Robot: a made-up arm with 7 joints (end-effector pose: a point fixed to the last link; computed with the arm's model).
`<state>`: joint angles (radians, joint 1 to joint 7).
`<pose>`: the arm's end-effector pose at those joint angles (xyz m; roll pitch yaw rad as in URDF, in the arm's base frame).
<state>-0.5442 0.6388 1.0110 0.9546 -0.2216 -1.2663 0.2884</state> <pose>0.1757 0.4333 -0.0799 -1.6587 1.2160 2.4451</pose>
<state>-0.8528 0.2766 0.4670 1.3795 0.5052 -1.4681 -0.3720</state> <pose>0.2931 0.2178 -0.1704 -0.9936 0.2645 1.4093</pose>
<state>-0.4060 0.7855 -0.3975 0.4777 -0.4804 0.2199 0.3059</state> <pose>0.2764 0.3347 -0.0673 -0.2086 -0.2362 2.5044</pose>
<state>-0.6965 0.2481 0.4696 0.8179 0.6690 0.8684 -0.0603</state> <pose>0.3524 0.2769 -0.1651 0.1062 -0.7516 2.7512</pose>
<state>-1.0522 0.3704 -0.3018 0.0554 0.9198 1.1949 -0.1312</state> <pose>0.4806 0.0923 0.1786 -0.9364 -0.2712 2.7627</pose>
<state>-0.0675 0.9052 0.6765 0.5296 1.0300 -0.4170 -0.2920</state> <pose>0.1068 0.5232 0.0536 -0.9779 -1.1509 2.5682</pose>
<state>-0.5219 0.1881 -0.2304 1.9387 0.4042 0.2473 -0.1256</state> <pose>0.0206 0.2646 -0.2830 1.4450 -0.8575 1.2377</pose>
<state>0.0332 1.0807 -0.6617 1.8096 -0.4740 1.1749 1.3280</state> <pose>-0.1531 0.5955 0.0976 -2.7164 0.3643 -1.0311</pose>
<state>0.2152 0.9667 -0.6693 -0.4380 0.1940 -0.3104 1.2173</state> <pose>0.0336 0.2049 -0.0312 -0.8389 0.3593 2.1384</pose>
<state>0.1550 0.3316 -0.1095 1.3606 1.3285 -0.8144 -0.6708</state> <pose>-0.2202 0.2854 -0.2073 0.9802 0.3667 0.6417</pose>
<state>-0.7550 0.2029 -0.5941 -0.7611 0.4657 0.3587 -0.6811</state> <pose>0.2499 -0.0206 0.2032 -1.0088 -0.2339 0.9355</pose>
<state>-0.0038 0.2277 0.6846 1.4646 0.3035 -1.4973 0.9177</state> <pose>-0.1817 0.1974 -0.2246 -0.6058 0.4200 -2.9240</pose>
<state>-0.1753 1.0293 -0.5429 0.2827 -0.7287 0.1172 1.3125</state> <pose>0.1848 0.3410 -0.0419 -0.8259 -0.1092 -3.0296</pose>
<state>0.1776 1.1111 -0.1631 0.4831 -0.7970 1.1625 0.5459</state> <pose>0.0797 0.4901 -0.0223 -1.0070 -1.3248 -2.1653</pose>
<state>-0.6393 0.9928 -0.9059 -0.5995 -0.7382 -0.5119 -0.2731</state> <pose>0.2405 0.1162 0.1110 -0.8061 0.5441 0.5058</pose>
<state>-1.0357 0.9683 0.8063 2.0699 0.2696 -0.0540 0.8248</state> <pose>0.2600 0.3883 -0.0740 -0.3387 -0.2704 -2.4555</pose>
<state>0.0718 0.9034 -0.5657 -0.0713 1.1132 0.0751 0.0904</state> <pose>0.1118 0.2716 -0.0884 -0.5517 -1.1847 1.2954</pose>
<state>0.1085 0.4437 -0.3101 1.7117 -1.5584 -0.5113 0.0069</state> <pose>-0.2316 0.3888 -0.1338 -0.1990 -0.3454 -2.4384</pose>
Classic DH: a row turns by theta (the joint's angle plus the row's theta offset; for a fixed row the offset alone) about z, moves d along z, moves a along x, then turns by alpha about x. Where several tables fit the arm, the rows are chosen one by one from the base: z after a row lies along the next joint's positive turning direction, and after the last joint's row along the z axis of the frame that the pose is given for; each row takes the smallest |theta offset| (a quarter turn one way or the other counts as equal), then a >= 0, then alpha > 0; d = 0 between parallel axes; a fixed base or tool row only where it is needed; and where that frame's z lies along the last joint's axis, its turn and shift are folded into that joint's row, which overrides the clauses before.
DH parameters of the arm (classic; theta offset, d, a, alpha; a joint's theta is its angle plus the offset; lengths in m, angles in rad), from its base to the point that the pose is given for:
base (fixed): -0.071 0.2455 0.0041 -1.3004
joint 1: -1.3111 0.0726 -0.0452 -1.5708
joint 2: 1.2915 -0.0118 -0.034 1.5708
joint 3: -1.5708 -0.2724 0.0088 1.5708
joint 4: -1.5708 0.03 0.0496 1.5708
joint 5: 0 0.2451 0.0209 -1.5708
joint 6: -1.5708 -0.032 0.0254 1.5708
joint 7: 1.129 0.0046 0.0174 -0.5998
tool (fixed): 1.2091 0.0342 0 0

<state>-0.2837 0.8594 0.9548 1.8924 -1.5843 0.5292 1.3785</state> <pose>-0.0542 0.4573 -0.1430 -0.4529 -1.0670 -0.5323</pose>
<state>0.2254 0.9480 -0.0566 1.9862 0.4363 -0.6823 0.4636</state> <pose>-0.2753 0.4773 0.1047 -1.7623 -1.5355 -2.1347</pose>
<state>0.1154 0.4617 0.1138 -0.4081 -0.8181 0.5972 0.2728</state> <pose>0.1625 0.2558 0.0078 0.3609 0.2465 2.6190</pose>
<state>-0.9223 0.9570 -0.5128 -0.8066 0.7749 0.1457 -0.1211</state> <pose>0.2561 0.0849 0.2541 -2.0270 -0.5590 1.8164</pose>
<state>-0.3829 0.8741 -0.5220 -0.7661 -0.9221 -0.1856 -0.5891</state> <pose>0.2199 0.1212 0.1459 -0.7688 0.6319 0.3678</pose>
